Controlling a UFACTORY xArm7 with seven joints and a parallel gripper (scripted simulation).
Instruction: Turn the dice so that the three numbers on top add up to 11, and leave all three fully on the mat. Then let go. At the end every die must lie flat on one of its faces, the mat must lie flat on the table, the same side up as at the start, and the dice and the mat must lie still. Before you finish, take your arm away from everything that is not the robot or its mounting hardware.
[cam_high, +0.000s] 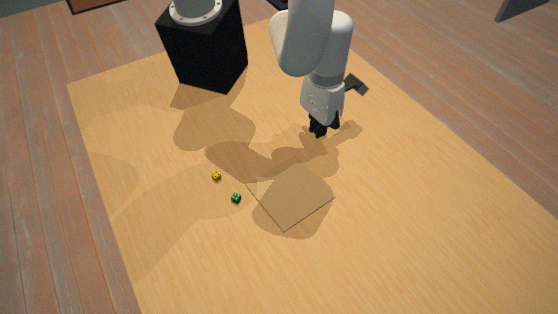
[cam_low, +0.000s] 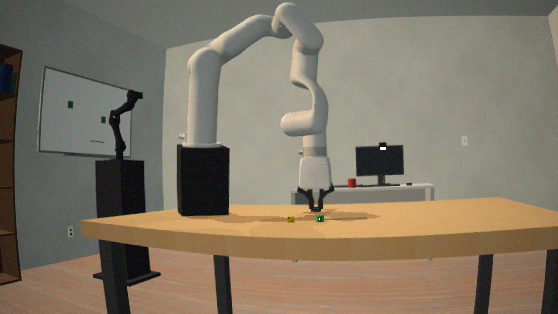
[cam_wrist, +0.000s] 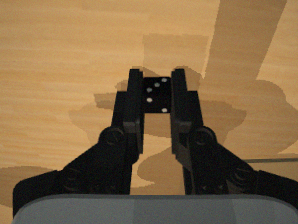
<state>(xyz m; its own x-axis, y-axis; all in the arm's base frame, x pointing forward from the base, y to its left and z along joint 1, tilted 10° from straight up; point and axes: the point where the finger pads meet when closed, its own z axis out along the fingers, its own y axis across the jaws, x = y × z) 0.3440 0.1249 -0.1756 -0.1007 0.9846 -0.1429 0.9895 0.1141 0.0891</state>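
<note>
My gripper is now 11 cm short of the tan mat, 15 cm to the left of it and 2 cm above it. From my hand the other things lie so: black die: 1 cm below; yellow die: 27 cm to the right, 1 cm below; green die: 7 cm ahead, 26 cm to the right, 1 cm below.
</note>
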